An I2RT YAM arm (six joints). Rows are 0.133 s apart.
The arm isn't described. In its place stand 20 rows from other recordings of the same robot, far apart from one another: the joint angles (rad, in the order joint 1, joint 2, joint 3, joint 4, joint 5, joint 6), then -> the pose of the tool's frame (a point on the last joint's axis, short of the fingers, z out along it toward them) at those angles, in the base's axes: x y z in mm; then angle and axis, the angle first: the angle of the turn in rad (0 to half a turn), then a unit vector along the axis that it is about.
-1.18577 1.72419 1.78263 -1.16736 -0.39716 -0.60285 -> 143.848 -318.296 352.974 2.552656 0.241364 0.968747 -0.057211
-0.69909 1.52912 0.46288 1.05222 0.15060 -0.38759 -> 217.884 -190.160 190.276 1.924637 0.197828 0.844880 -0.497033
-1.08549 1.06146 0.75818 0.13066 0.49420 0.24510 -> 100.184 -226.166 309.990 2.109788 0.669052 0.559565 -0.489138
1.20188 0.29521 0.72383 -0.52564 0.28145 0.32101 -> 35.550 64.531 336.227 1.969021 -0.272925 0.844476 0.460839
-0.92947 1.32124 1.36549 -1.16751 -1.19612 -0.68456 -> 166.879 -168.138 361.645 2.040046 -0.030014 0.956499 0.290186
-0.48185 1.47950 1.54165 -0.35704 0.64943 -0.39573 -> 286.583 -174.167 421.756 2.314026 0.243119 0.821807 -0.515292
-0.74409 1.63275 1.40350 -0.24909 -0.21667 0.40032 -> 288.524 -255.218 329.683 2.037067 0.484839 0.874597 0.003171
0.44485 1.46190 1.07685 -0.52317 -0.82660 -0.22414 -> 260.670 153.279 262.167 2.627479 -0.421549 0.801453 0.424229
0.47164 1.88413 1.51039 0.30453 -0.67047 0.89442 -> 393.506 225.532 324.010 2.430935 -0.079548 0.770289 0.632714
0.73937 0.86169 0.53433 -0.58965 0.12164 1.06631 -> 125.474 108.578 205.109 2.649214 0.178478 0.958413 0.222688
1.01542 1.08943 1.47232 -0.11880 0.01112 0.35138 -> 110.223 176.878 523.297 1.809569 -0.246670 0.732661 0.634320
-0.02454 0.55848 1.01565 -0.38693 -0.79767 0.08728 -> 88.682 23.311 422.316 1.685399 -0.332938 0.861714 0.382886
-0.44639 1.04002 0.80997 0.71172 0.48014 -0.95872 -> 202.303 -115.054 392.640 1.966101 0.083211 0.646844 -0.758069
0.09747 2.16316 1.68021 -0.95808 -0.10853 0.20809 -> 423.996 45.333 163.413 3.030033 0.051653 0.996648 0.063445
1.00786 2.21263 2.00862 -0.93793 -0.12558 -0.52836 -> 250.033 404.574 234.665 2.755731 -0.700121 0.705175 0.112066
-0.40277 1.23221 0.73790 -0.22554 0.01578 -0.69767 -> 237.920 -101.979 226.844 2.430580 -0.139303 0.961535 -0.236740
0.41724 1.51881 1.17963 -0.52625 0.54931 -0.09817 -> 304.600 114.689 272.753 2.386412 -0.150203 0.965324 -0.213514
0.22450 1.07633 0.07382 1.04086 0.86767 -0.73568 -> 175.764 12.281 175.400 1.955584 -0.026473 0.841638 -0.539392
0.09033 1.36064 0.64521 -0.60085 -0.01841 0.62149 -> 215.862 20.210 150.213 2.909523 0.260963 0.963885 0.053136
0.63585 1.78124 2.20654 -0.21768 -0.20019 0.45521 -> 301.624 231.432 549.862 1.783976 -0.171943 0.793141 0.584262
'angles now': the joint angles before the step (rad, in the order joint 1, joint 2, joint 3, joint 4, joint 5, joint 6). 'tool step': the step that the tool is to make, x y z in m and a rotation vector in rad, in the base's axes. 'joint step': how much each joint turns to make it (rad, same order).
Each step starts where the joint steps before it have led.
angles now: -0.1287 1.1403 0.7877 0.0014 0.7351 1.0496
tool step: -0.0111 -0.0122 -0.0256 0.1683 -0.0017 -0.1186
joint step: -0.0566 0.0044 -0.0329 -0.1456 -0.0152 0.2373
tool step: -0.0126 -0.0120 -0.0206 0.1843 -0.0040 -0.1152
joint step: -0.0670 0.0092 -0.0145 -0.1563 -0.0667 0.2262
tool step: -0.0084 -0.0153 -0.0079 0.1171 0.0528 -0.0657
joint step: -0.0815 0.0246 0.0241 -0.1249 -0.0791 0.0710
